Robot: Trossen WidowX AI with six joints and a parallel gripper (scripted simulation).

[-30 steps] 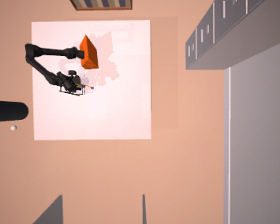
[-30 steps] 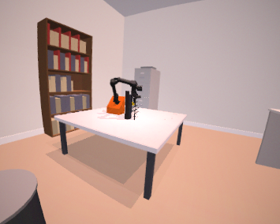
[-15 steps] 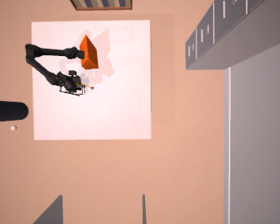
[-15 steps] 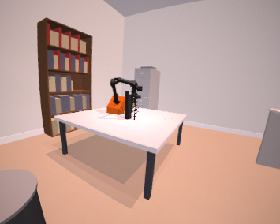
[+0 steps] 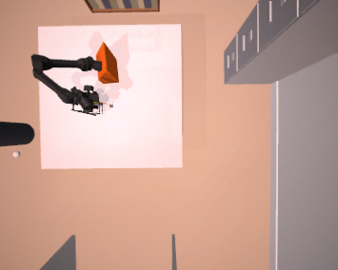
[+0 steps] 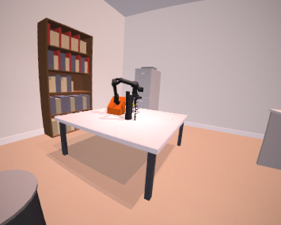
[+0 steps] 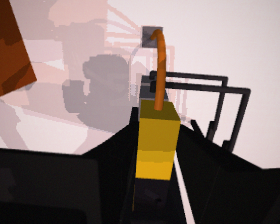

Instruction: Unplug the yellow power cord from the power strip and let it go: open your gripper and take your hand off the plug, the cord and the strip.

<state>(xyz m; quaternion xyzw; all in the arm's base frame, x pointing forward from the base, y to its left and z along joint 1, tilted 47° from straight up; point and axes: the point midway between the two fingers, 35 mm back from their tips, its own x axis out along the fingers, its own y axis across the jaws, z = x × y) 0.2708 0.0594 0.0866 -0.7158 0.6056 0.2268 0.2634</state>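
My gripper tip is now 30 mm to the left of the yellow plug.
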